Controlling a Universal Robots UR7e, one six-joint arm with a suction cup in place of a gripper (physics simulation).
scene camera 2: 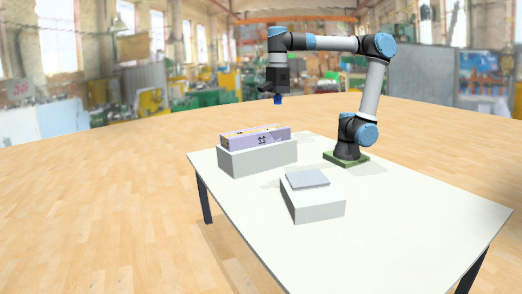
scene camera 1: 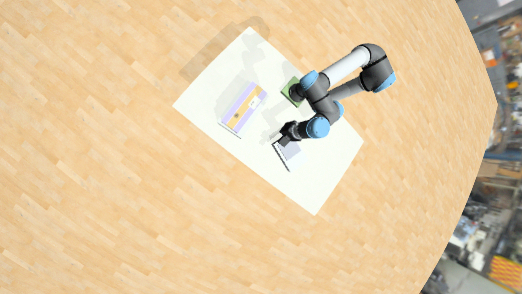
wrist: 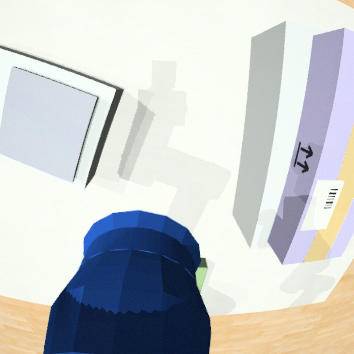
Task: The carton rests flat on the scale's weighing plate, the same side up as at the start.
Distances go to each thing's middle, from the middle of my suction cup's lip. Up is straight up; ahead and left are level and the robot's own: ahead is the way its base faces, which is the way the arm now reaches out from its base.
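The lilac carton (scene camera 2: 242, 139) has my suction cup 2 cm past it, 20 cm above it and 26 cm to the left of it. Counting from my suction cup, there's also a pale grey block (scene camera 2: 237, 164) that's 26 cm to the right, 29 cm below and 2 cm behind, and a scale (scene camera 2: 309, 195) that sits 22 cm to the left, 1 cm ahead and 31 cm below.
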